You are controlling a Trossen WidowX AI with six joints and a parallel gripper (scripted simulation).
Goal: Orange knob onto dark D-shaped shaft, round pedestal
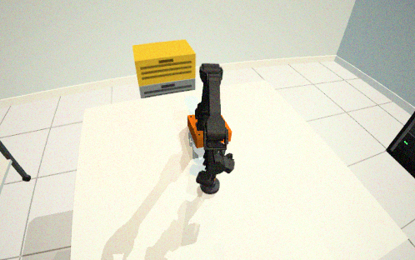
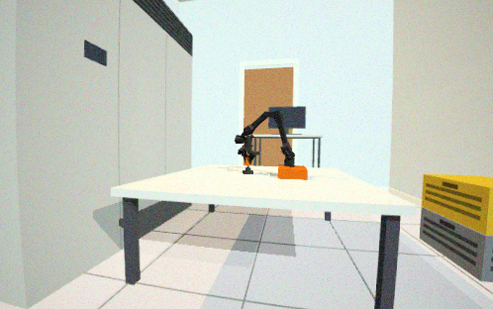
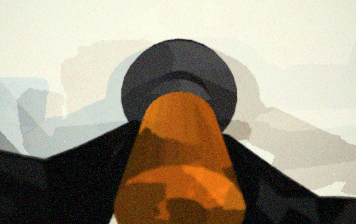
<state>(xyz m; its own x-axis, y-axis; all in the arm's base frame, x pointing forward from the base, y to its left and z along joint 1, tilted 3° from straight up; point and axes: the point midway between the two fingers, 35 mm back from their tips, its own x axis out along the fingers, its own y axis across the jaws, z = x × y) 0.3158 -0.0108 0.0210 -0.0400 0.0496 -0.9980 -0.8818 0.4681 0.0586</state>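
The round pedestal lies 40 mm below my gripper tip. Round my gripper tip: orange knob (20 mm above).
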